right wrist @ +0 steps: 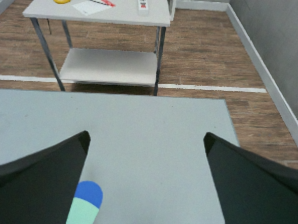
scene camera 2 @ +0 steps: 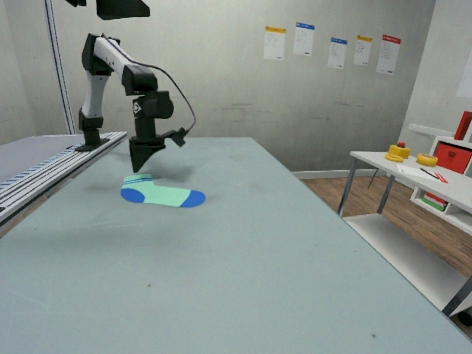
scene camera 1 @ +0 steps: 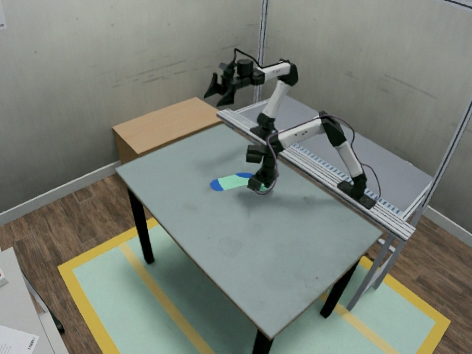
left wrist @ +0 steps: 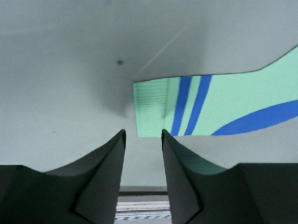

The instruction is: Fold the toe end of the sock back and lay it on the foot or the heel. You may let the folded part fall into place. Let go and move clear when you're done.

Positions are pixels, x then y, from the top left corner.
Labels:
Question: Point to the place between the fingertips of the right gripper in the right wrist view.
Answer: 147,134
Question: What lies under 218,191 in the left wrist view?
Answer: The left gripper.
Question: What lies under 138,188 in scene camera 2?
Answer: A mint sock.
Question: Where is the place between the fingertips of the right gripper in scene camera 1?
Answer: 209,101

